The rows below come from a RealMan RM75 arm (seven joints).
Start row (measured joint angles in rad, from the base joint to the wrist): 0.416, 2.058, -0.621, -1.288, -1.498, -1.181, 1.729
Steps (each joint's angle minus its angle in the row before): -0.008, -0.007, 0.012, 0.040, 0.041, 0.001, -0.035; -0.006, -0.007, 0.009, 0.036, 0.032, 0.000, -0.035; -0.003, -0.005, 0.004, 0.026, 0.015, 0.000, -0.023; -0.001, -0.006, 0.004, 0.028, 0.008, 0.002, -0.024; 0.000, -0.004, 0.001, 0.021, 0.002, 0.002, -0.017; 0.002, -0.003, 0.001, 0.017, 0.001, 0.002, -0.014; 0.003, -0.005, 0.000, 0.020, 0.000, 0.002, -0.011; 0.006, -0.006, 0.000, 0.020, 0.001, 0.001, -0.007; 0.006, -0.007, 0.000, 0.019, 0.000, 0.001, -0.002; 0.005, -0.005, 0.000, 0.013, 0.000, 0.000, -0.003; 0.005, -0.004, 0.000, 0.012, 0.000, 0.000, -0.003; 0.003, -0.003, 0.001, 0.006, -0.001, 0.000, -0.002; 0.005, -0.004, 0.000, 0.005, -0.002, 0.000, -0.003; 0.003, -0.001, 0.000, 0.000, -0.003, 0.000, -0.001; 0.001, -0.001, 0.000, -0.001, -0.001, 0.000, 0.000; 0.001, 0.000, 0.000, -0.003, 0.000, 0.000, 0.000; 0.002, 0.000, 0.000, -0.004, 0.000, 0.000, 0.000; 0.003, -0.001, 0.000, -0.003, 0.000, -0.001, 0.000; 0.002, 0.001, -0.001, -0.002, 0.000, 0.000, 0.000; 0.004, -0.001, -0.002, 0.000, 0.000, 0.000, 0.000
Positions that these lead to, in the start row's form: 0.408, 2.051, -0.609, -1.248, -1.457, -1.180, 1.694; 0.402, 2.044, -0.600, -1.212, -1.425, -1.180, 1.659; 0.399, 2.039, -0.596, -1.186, -1.410, -1.180, 1.636; 0.398, 2.033, -0.592, -1.158, -1.402, -1.178, 1.612; 0.398, 2.029, -0.591, -1.137, -1.400, -1.176, 1.595; 0.400, 2.026, -0.590, -1.120, -1.399, -1.174, 1.581; 0.403, 2.021, -0.590, -1.100, -1.399, -1.172, 1.570; 0.409, 2.015, -0.590, -1.080, -1.398, -1.171, 1.563; 0.415, 2.008, -0.590, -1.061, -1.398, -1.170, 1.561; 0.420, 2.003, -0.590, -1.048, -1.398, -1.170, 1.558; 0.425, 1.999, -0.590, -1.036, -1.398, -1.170, 1.555; 0.428, 1.996, -0.589, -1.030, -1.399, -1.170, 1.553; 0.433, 1.992, -0.589, -1.025, -1.401, -1.170, 1.550; 0.436, 1.991, -0.589, -1.025, -1.404, -1.170, 1.549; 0.437, 1.990, -0.589, -1.026, -1.405, -1.170, 1.549; 0.438, 1.990, -0.589, -1.029, -1.405, -1.170, 1.549; 0.440, 1.990, -0.589, -1.033, -1.405, -1.170, 1.549; 0.443, 1.989, -0.589, -1.036, -1.405, -1.171, 1.549; 0.445, 1.990, -0.590, -1.038, -1.405, -1.171, 1.549; 0.449, 1.989, -0.592, -1.038, -1.405, -1.171, 1.549
